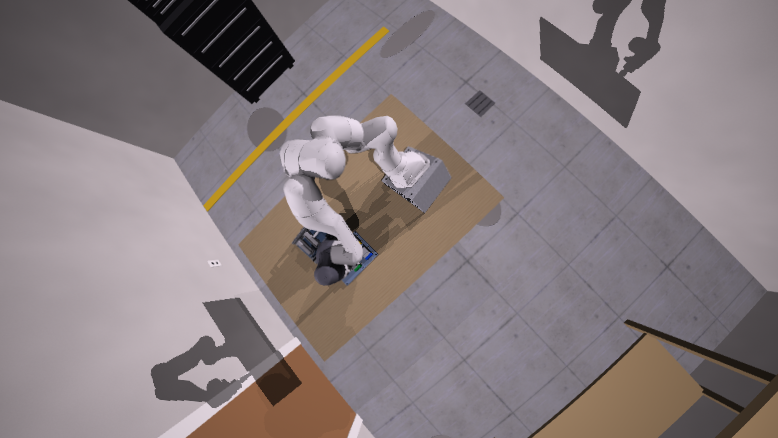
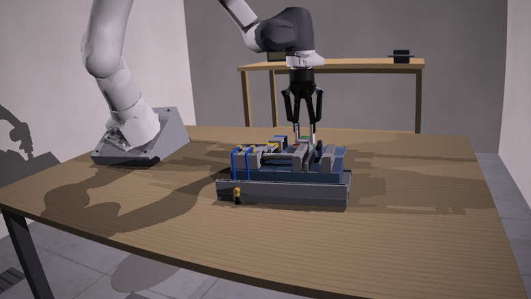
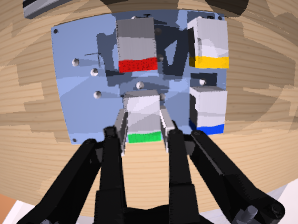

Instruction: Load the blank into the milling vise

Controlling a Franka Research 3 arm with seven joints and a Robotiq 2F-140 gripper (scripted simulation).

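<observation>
The green-ended blank is 4 cm below my hand. From my hand the other things lie so: blue-ended blank (9 cm behind, 1 cm to the right, 4 cm below); red-ended blank (1 cm ahead, 9 cm to the right, 4 cm below); blue infeed plate (5 cm to the right, 6 cm below).
</observation>
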